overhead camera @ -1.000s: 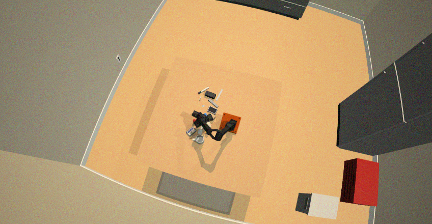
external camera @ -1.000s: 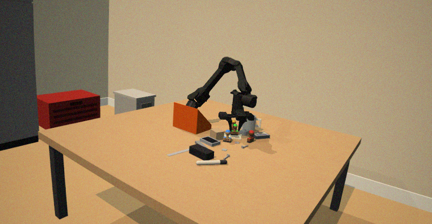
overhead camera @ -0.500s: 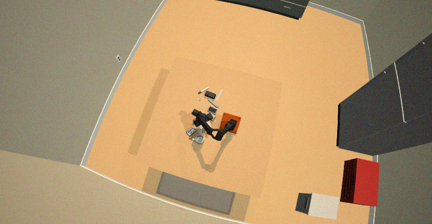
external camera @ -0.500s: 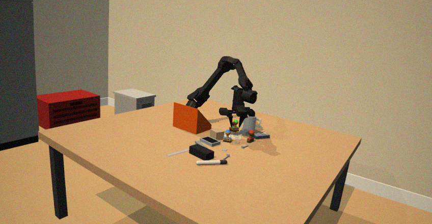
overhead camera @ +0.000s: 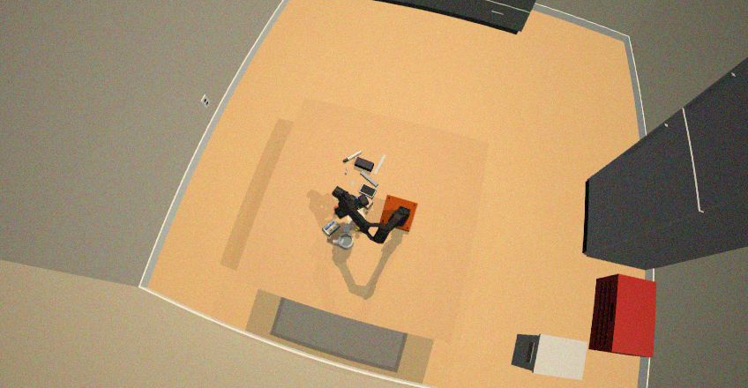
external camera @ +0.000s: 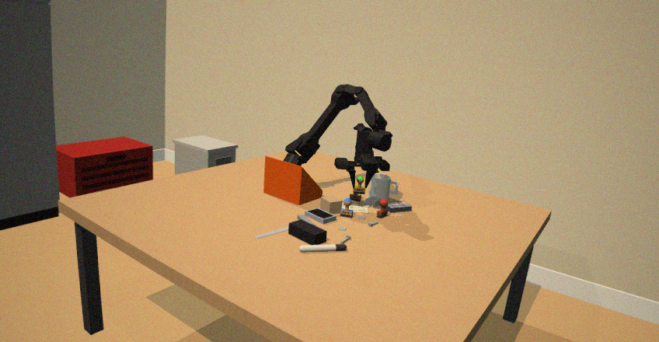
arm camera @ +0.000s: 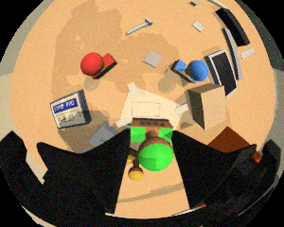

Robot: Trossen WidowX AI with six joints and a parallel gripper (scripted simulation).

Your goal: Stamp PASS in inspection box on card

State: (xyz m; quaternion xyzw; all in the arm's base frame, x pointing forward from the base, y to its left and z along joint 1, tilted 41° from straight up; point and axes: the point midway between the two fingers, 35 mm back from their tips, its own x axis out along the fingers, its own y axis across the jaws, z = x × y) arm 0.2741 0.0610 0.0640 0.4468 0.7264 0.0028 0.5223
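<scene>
Now: gripper tip 80 mm above the card and 10 mm past it. Also, from my gripper tip: blue-knobbed stamp 90 mm to the right, 60 mm below, 20 mm ahead; then green-knobbed stamp right at my gripper tip; then yellow-knobbed stamp 70 mm to the left, 70 mm behind, 60 mm below.
</scene>
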